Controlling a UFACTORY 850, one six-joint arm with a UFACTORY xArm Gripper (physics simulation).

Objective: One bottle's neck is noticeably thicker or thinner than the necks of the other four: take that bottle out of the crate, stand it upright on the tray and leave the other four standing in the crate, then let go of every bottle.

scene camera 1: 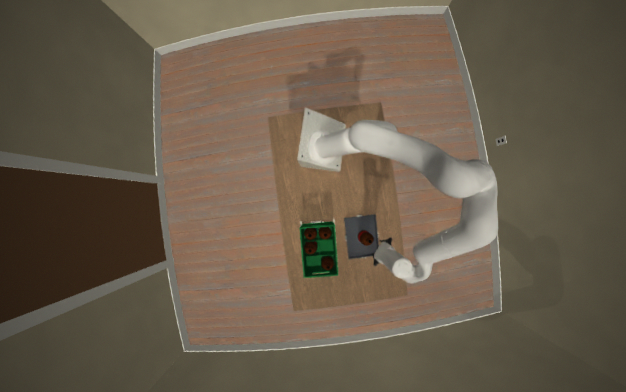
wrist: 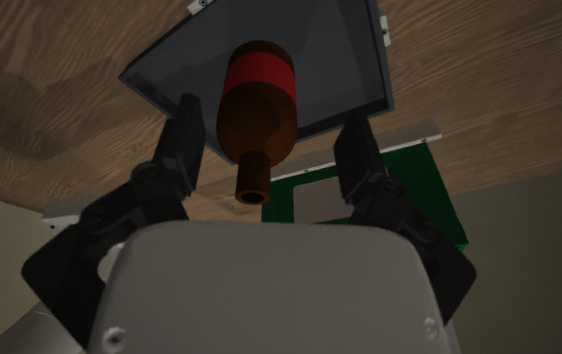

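Observation:
A brown bottle with a red label (scene camera 1: 366, 237) (wrist: 257, 120) stands on the dark grey tray (scene camera 1: 351, 250) (wrist: 340, 120) and looks upright. My gripper (scene camera 1: 382, 251) (wrist: 274, 122) is open at the tray's right edge in the scene view. In the wrist view its black fingers are spread wide on either side of the bottle, with a gap on each side. The green crate (scene camera 1: 336, 250) (wrist: 420, 175) holds the other four bottles: one (scene camera 1: 310, 233), a second (scene camera 1: 325, 232), a third (scene camera 1: 310, 247) and a fourth (scene camera 1: 327, 263). Their necks are too small to compare.
The crate stands left of the tray on the wooden table (scene camera 1: 345, 285) (wrist: 65, 40), with a strip of table between them. The arm's base plate (scene camera 1: 308, 125) is at the table's far end. The arm loops out past the table's right side and comes back to the tray.

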